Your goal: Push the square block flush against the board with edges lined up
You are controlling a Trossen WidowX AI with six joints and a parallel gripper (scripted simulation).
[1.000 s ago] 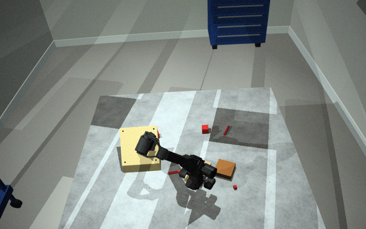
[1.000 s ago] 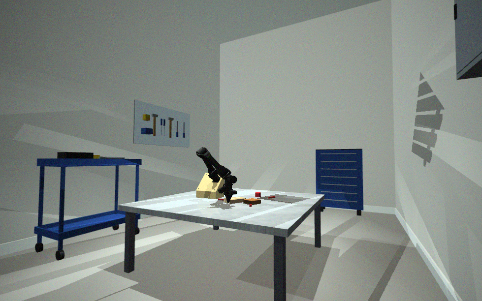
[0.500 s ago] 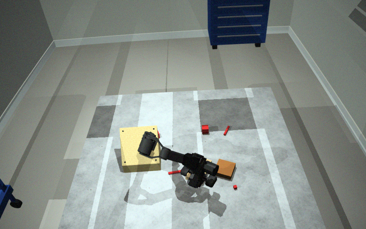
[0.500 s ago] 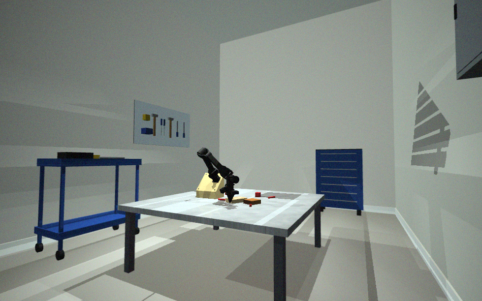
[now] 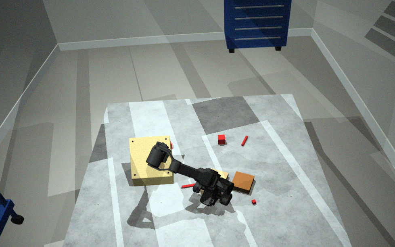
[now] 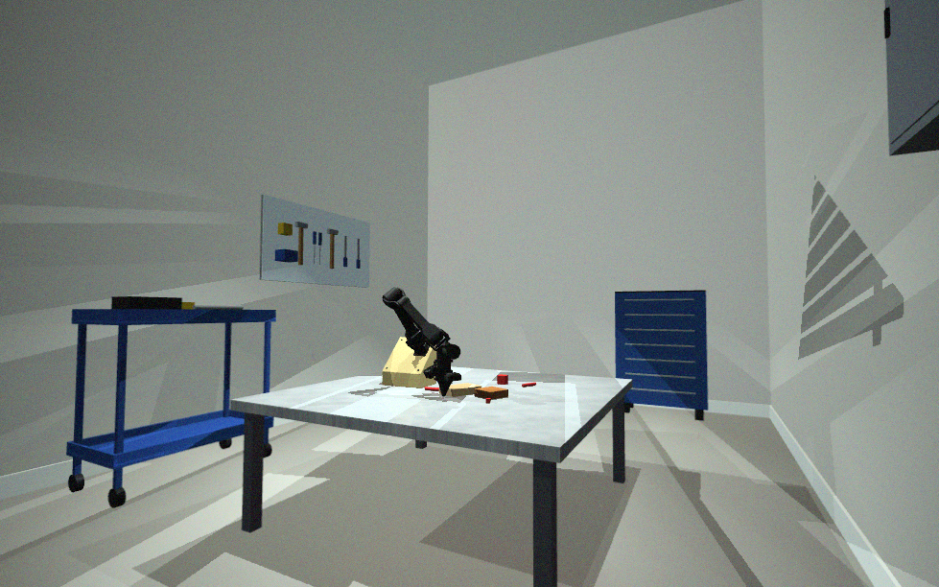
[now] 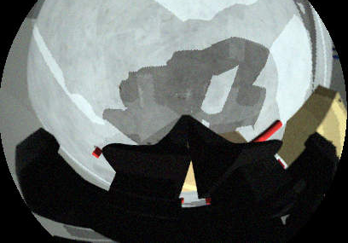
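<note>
My gripper tip is 20 mm short of the board, 110 mm to the right of it and 10 mm below it. From my gripper tip the other things lie so: small red bit (200 mm ahead, 20 mm to the right); square block (160 mm ahead, 100 mm to the left, 10 mm above).
</note>
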